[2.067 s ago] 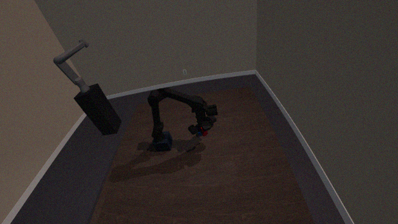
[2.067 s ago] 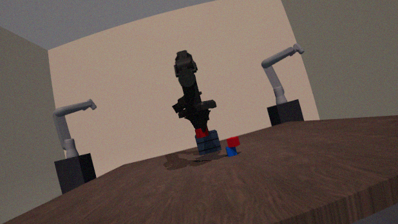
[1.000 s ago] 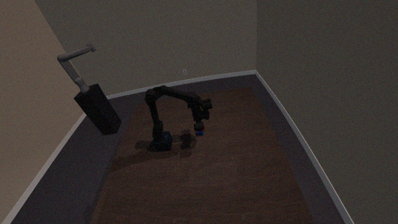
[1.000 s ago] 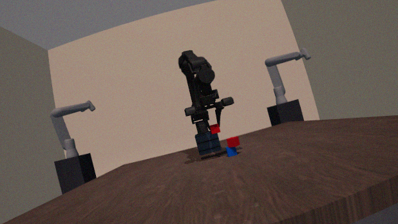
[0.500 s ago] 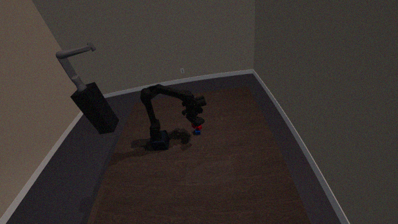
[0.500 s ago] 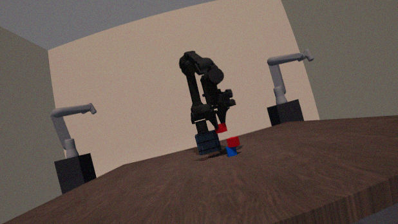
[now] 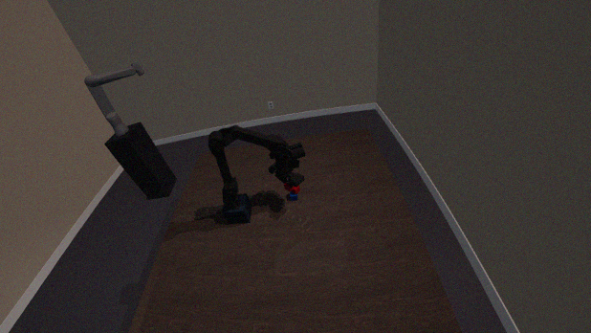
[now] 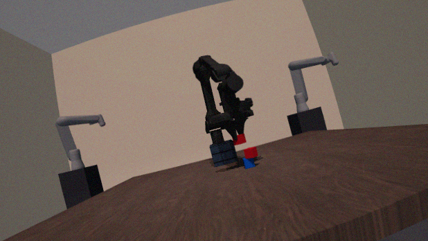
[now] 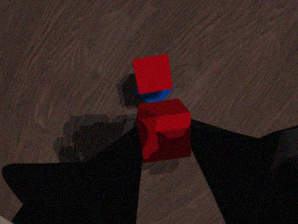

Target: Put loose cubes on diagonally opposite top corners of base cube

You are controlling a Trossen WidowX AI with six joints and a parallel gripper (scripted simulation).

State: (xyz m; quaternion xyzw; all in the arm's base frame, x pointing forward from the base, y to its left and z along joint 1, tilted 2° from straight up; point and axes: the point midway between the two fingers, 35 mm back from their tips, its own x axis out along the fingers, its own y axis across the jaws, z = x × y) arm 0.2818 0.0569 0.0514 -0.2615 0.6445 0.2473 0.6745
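Now: gripper tip 30 mm short of the red cube, 20 mm to the right of it and 60 mm above it. From my gripper tip the other things lie so: blue cube (10 mm ahead, 10 mm to the left, 90 mm below).
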